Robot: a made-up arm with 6 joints. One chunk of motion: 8 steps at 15 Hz.
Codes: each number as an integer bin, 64 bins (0 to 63) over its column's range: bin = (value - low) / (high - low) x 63, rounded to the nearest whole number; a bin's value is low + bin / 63 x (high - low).
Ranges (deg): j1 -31..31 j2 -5..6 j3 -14..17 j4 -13..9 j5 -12..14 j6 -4..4
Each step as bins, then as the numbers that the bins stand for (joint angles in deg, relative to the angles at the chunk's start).
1 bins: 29 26 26 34 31 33
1 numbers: -2.46 -0.46 -1.21 -1.13 0.79 0.19
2 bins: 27 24 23 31 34 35
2 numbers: -4.43 -0.81 -2.68 -2.17 2.03 0.44
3 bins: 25 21 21 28 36 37
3 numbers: -6.40 -1.33 -3.67 -3.22 2.86 0.70
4 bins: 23 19 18 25 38 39
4 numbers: -8.37 -1.68 -5.14 -4.27 3.68 0.95
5 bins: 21 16 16 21 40 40
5 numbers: -10.33 -2.21 -6.13 -5.67 4.51 1.08
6 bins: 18 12 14 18 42 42
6 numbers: -13.29 -2.90 -7.11 -6.71 5.33 1.33
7 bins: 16 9 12 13 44 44
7 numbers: -15.25 -3.43 -8.10 -8.46 6.16 1.59
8 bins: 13 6 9 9 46 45
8 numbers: -18.21 -3.95 -9.57 -9.86 6.98 1.71
